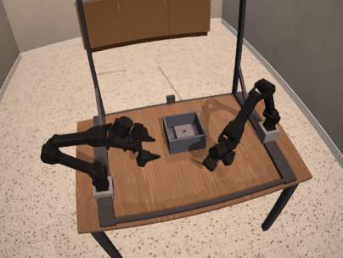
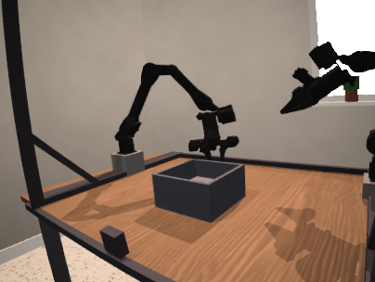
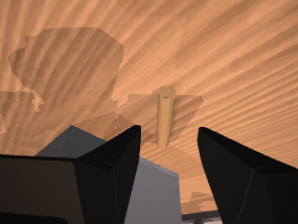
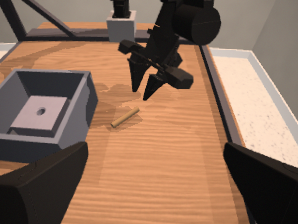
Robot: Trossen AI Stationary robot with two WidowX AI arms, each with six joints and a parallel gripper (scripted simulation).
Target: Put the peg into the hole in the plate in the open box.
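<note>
My left gripper is now 5 cm past the wooden peg, 4 cm to the left of it and 7 cm above it. The rest, counted from my left hand: box: 23 cm behind, 5 cm to the right, 5 cm below.
</note>
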